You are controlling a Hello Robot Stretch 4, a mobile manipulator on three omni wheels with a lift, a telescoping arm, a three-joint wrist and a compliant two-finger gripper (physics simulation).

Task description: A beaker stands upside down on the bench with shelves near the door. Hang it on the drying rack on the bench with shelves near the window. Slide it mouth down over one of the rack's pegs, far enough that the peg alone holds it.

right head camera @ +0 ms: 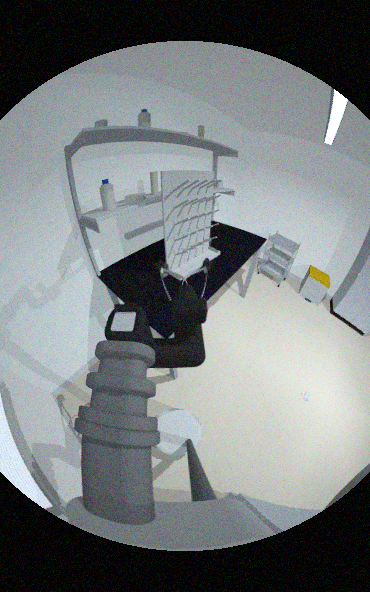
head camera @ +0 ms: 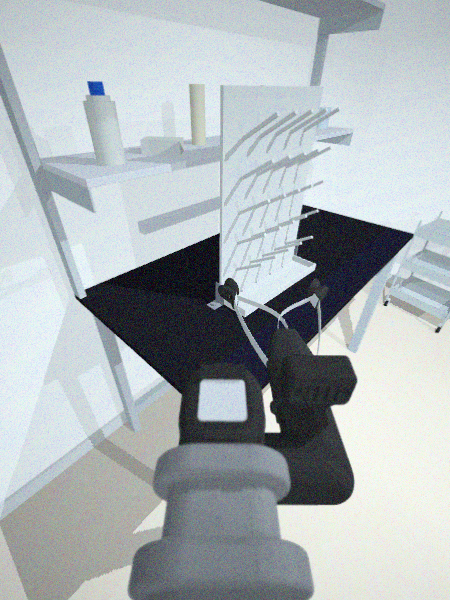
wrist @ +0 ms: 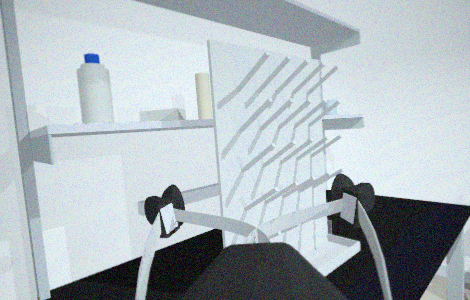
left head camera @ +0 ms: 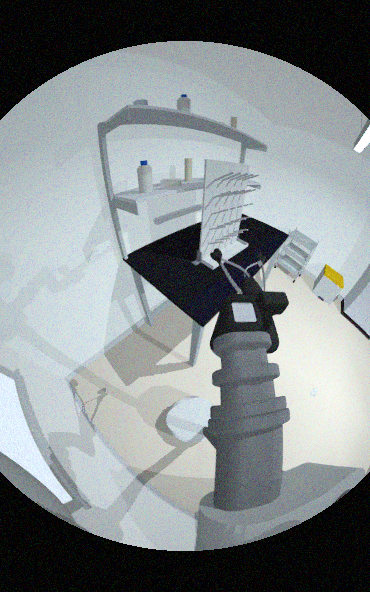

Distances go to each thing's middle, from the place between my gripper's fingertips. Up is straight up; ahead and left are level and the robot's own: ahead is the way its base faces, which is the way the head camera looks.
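Drying rack base tray [head camera: 271,285]: my gripper 34 cm above it, 54 cm short of it, 11 cm to the left of it.
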